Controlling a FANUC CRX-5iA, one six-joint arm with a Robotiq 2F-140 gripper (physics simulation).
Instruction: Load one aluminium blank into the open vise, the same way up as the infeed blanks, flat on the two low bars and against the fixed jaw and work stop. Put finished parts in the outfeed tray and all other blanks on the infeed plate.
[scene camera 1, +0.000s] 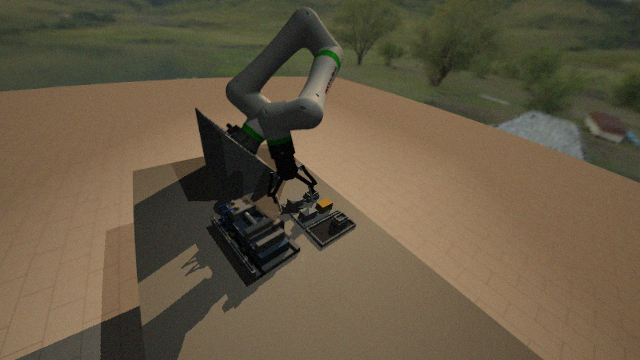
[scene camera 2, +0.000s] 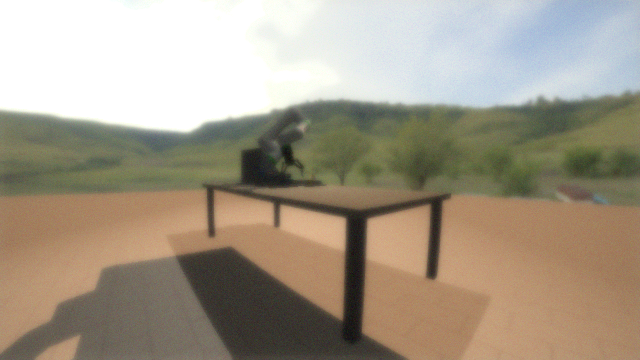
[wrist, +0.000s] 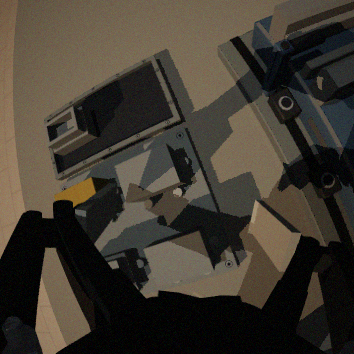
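Seen in the pictures: gripper, fingertip midpoint: (scene camera 1: 296, 205) (scene camera 2: 295, 179) (wrist: 185, 207); arm's base, origin of the base link: (scene camera 1: 243, 145).
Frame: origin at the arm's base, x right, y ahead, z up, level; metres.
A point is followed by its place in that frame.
Observation:
My gripper (scene camera 1: 296, 200) {x -0.010, y 0.406, z -0.114 m} (scene camera 2: 293, 170) {x -0.010, y 0.406, z -0.114 m} (wrist: 185, 207) {x -0.010, y 0.406, z -0.114 m} is open and empty, its fingers spread above the infeed plate (wrist: 202, 175) {x 0.015, y 0.430, z -0.154 m}. Two grey blanks lie on the plate: one blank (scene camera 1: 307, 213) {x -0.017, y 0.465, z -0.118 m} (wrist: 150, 172) {x -0.027, y 0.451, z -0.118 m} near the outfeed tray, the other blank (scene camera 1: 295, 203) {x -0.023, y 0.383, z -0.124 m} (wrist: 180, 257) {x -0.035, y 0.364, z -0.118 m} farther from it. An orange block (scene camera 1: 324, 205) {x -0.107, y 0.473, z -0.118 m} (wrist: 80, 192) {x -0.112, y 0.469, z -0.118 m} and a grey part with an opening on top (scene camera 1: 311, 195) {x -0.128, y 0.395, z -0.152 m} (wrist: 117, 264) {x -0.103, y 0.380, z -0.120 m} are also there, the latter partly hidden by a finger. A hollow part (scene camera 1: 340, 218) {x -0.117, y 0.559, z -0.135 m} (wrist: 70, 131) {x -0.100, y 0.544, z -0.121 m} sits in the outfeed tray (scene camera 1: 339, 236) {x -0.053, y 0.607, z -0.157 m} (wrist: 137, 136) {x -0.033, y 0.506, z -0.150 m}. The vise (scene camera 1: 270, 239) {x 0.196, y 0.518, z -0.068 m} (wrist: 330, 65) {x 0.147, y 0.451, z -0.068 m} is partly shadowed; its seat is unclear.
The vise stands on a base with dark clamp blocks (wrist: 285, 103) {x 0.123, y 0.453, z -0.124 m} along its near side, beside the infeed plate. A tall dark panel (scene camera 1: 225, 155) {x 0.156, y 0.158, z 0.060 m} stands upright between the vise and the arm's base. All stand on the table (scene camera 1: 380, 300) {x 0.040, y 0.861, z -0.162 m} (scene camera 2: 350, 197) {x 0.448, y 1.238, z -0.162 m}.

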